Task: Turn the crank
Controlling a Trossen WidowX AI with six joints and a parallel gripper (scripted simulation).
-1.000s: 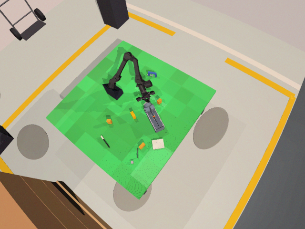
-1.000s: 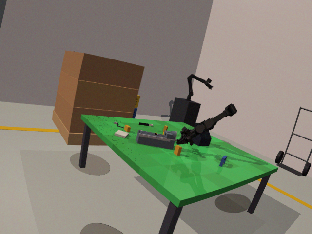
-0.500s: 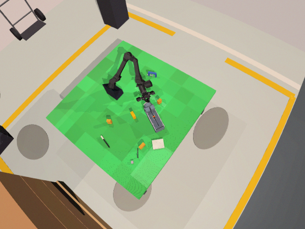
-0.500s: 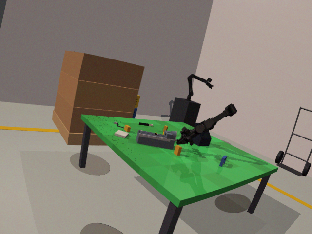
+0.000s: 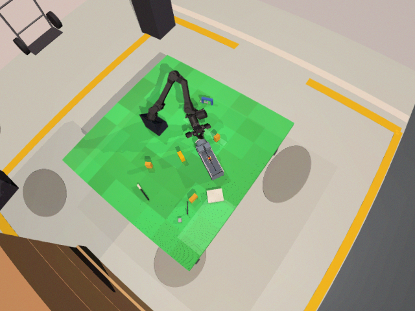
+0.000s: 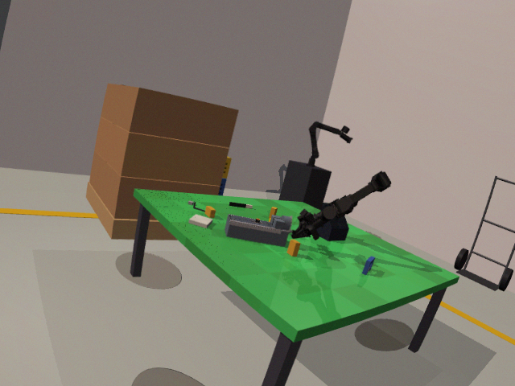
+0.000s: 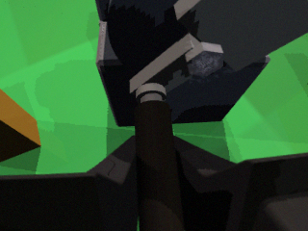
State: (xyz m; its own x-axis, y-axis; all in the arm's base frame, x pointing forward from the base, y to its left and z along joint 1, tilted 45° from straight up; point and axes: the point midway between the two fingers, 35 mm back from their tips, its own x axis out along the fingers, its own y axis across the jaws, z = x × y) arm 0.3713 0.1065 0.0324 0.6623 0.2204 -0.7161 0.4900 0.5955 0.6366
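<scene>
Now: the dark handle 2 cm behind my gripper tip, 1 cm to the left of it and 3 cm above it. Round my gripper tip: blue bracket: 18 cm behind, 32 cm to the left, 1 cm below; red pointer: 13 cm ahead, 10 cm to the right, 4 cm above; white pad: 30 cm ahead, 28 cm to the right, 3 cm below.
</scene>
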